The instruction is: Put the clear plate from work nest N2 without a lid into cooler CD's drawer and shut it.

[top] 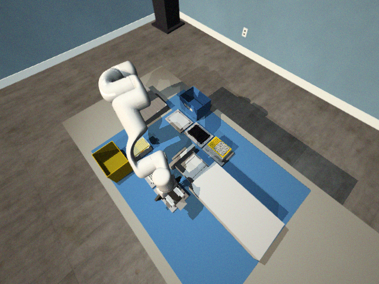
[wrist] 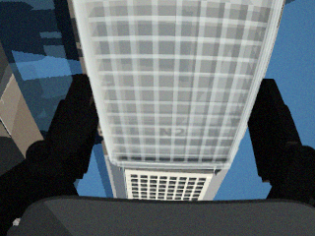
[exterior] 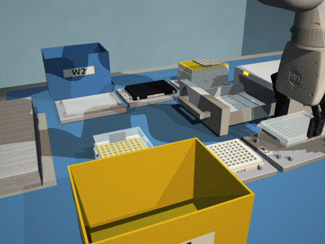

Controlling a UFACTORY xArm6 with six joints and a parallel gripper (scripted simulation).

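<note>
The nest N2 is 50 mm below my hand. Also, from my hand: clear plate 10 mm below; then drawer 30 mm ahead, 190 mm to the left, 30 mm below; then white well plate 170 mm behind, 10 mm to the left, 40 mm below.
</note>
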